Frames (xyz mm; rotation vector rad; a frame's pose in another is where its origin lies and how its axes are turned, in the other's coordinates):
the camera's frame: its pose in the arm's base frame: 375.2 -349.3 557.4 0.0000 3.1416 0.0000
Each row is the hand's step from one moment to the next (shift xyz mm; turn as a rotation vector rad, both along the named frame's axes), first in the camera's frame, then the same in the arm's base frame.
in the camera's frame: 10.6 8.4 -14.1 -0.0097 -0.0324 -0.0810
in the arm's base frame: -10.6 8.4 14.1 0.0097 -0.0324 0.0810
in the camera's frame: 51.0 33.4 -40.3 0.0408 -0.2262 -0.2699
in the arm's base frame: -51.0 33.4 40.3 -0.0408 -0.2262 0.2699
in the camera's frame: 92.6 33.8 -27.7 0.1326 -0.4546 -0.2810
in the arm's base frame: -92.6 33.8 27.7 -0.1326 -0.4546 0.2810
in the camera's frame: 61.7 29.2 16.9 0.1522 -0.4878 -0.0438
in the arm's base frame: -61.7 29.2 -16.9 -0.1522 -0.4878 0.0438
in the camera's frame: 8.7 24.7 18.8 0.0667 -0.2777 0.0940
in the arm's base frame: -8.7 24.7 -18.8 -0.0667 -0.2777 -0.0940
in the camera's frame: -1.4 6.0 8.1 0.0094 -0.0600 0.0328
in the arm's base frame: 1.4 6.0 -8.1 -0.0094 -0.0600 -0.0328
